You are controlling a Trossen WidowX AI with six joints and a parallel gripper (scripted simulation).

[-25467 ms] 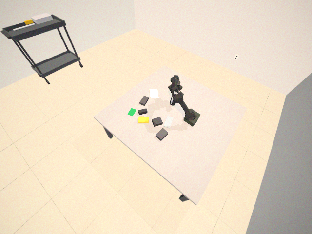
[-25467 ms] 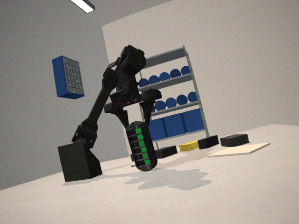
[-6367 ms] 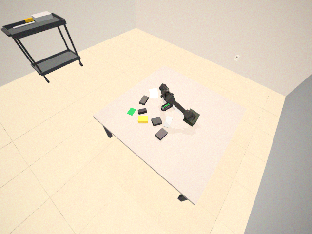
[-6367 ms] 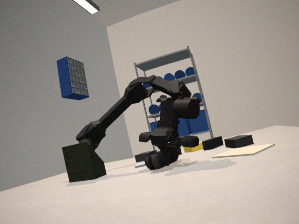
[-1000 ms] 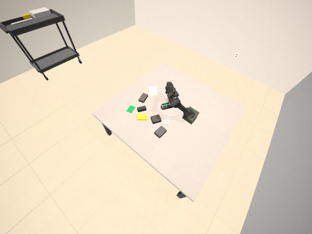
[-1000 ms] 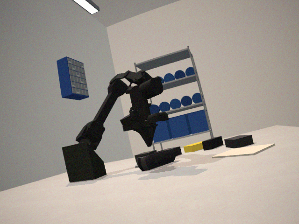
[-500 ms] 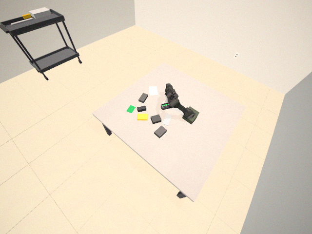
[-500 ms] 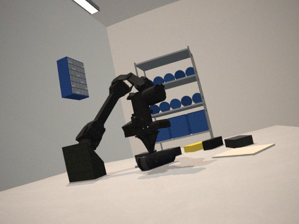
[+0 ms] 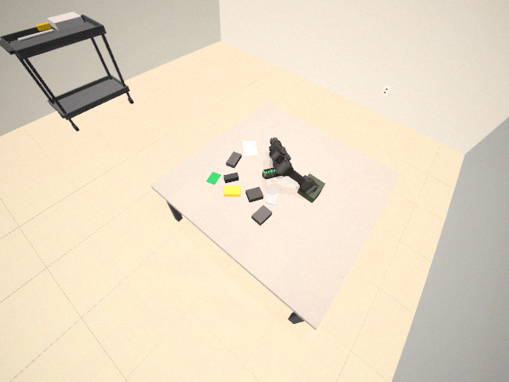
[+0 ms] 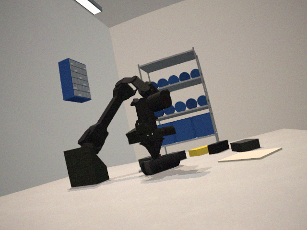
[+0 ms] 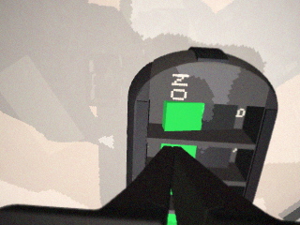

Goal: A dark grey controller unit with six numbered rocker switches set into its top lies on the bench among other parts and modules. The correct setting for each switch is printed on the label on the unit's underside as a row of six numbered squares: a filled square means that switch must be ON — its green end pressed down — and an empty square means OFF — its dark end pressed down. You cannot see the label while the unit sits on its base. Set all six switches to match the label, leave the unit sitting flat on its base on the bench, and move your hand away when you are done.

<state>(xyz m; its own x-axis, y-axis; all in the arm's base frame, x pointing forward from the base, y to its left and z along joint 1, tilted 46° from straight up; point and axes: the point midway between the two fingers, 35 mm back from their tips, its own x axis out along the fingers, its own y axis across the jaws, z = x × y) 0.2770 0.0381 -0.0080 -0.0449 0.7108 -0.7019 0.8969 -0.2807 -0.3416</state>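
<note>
The light grey plate lies 11 cm behind my gripper tip, 16 cm to the left of it and 4 cm below it. Also, from my gripper tip: green card 27 cm ahead, 35 cm to the left, 4 cm below; then yellow block 9 cm ahead, 34 cm to the left, 3 cm below; then white sheet 30 cm ahead, 4 cm to the right, 4 cm below.
</note>
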